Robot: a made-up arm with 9 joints. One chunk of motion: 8 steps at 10 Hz.
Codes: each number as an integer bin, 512 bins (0 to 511) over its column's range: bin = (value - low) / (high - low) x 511, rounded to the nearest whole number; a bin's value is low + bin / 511 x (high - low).
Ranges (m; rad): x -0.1..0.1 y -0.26..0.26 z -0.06..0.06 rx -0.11..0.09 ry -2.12..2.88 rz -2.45..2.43
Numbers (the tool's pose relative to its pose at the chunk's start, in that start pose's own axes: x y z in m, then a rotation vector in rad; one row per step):
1: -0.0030 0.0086 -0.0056 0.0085 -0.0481 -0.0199
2: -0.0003 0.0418 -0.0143 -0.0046 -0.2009 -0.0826
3: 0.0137 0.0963 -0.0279 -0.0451 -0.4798 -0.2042
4: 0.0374 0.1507 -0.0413 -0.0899 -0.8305 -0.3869
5: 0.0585 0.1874 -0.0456 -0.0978 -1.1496 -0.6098
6: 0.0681 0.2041 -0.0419 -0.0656 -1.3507 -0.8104
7: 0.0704 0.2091 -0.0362 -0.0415 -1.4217 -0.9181
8: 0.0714 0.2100 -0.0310 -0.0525 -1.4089 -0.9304
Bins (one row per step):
1: 248 264 232 303 212 254
2: 255 297 195 269 196 248
3: 291 350 137 166 168 235
4: 351 404 80 51 132 216
5: 405 440 61 31 99 193
6: 429 456 77 113 79 172
7: 435 461 101 175 71 160
8: 438 462 123 147 73 159

